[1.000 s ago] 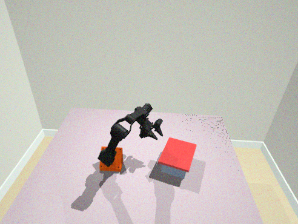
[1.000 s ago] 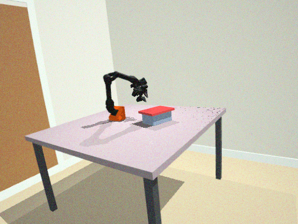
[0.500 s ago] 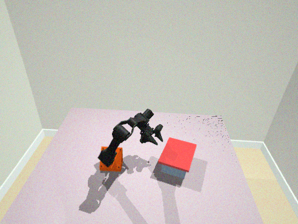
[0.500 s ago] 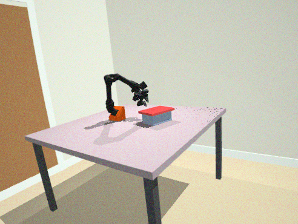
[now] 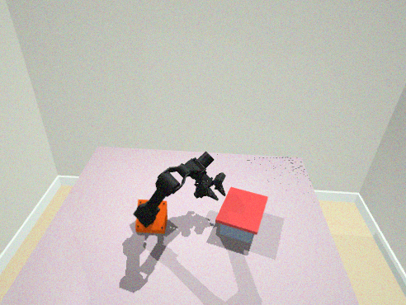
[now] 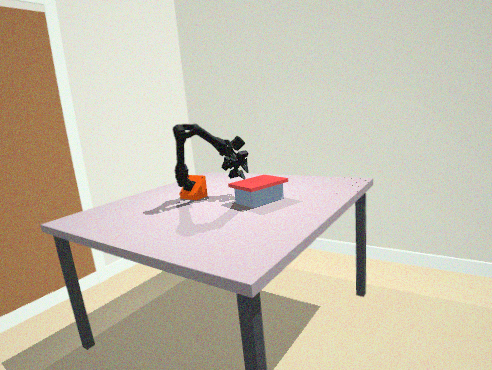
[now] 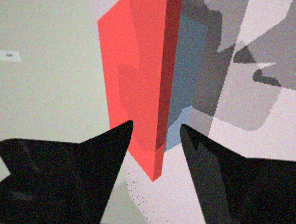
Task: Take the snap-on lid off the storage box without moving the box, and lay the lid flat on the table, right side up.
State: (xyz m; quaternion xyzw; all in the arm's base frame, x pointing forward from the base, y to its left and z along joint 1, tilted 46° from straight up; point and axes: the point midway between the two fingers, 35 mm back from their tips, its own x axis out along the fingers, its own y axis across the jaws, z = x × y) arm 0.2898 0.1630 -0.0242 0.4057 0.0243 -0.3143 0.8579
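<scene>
Right now the red lid is 100 mm ahead of my gripper tip, 30 mm to the right of it and 20 mm below it. The rest, counted from my gripper tip: storage box: 100 mm ahead, 70 mm below, 30 mm to the right.
</scene>
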